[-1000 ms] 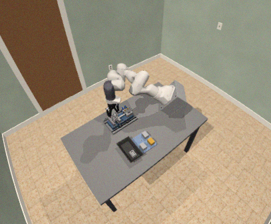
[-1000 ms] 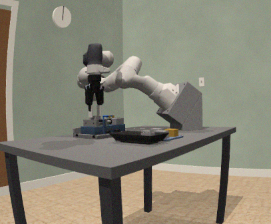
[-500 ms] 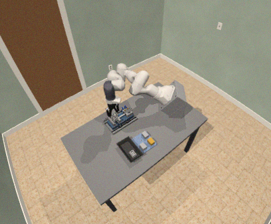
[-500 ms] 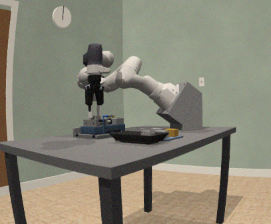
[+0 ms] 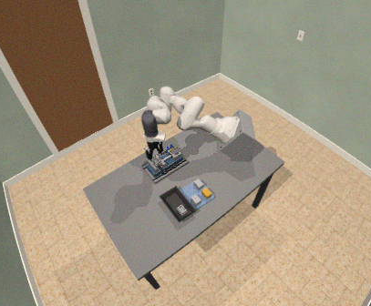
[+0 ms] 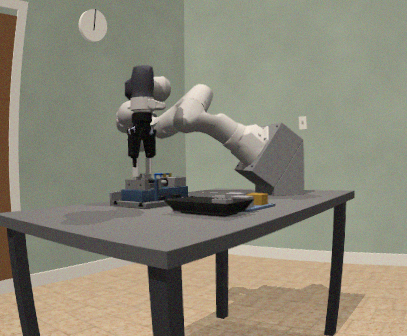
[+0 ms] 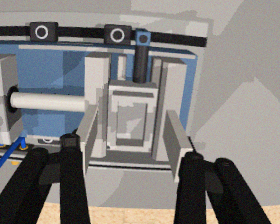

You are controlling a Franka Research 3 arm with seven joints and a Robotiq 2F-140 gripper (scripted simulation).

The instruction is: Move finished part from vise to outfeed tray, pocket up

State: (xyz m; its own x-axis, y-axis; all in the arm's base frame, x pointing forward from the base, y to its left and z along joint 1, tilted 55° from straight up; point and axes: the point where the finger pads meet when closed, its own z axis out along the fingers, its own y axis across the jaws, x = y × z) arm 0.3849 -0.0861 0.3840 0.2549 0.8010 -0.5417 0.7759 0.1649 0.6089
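Right now my hand is 8 cm past the screw rod, 6 cm above it and 3 cm to the right of it. From my hand the other things lie so: brass block 42 cm to the left, 11 cm below, 1 cm behind; white block 38 cm to the left, 11 cm below, 7 cm ahead; blue vise 10 cm below, 6 cm behind, 2 cm to the left.
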